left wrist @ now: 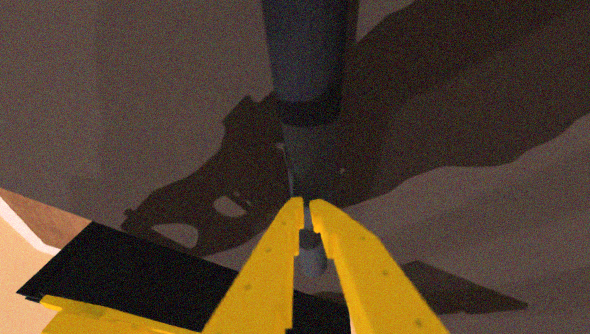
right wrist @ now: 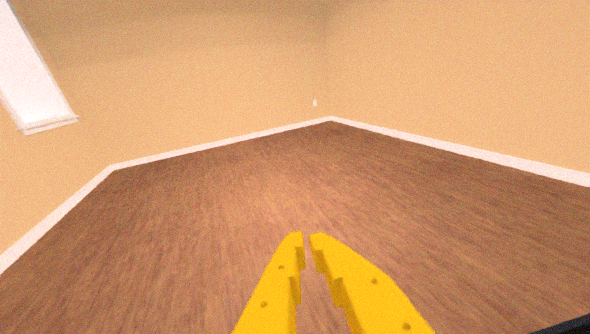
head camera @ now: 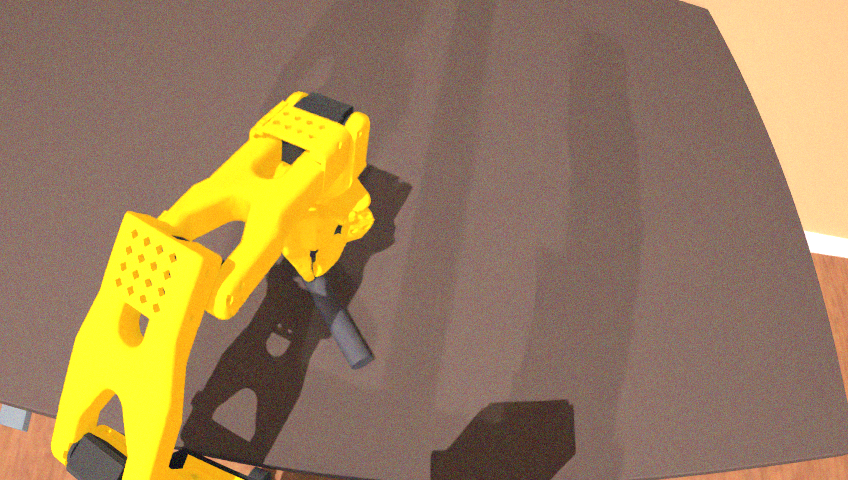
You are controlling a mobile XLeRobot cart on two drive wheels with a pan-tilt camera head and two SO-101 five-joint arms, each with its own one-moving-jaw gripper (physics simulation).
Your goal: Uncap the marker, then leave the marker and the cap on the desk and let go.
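A grey-blue marker lies on the brown desk, pointing toward the near edge. My left gripper points down over the marker's far, thinner end. In the left wrist view the two jaws stand side by side with the tips almost together, so the gripper is shut. The marker's thin end shows in the narrow slit under the jaws. Its thick body and a dark band run on beyond the tips. My right gripper is shut and empty, away from the desk over a wooden floor.
The desk's near edge runs along the bottom of the head view, with a dark shadow on it. The arm's shadow lies beside the marker. A black part of the robot fills the lower left of the left wrist view.
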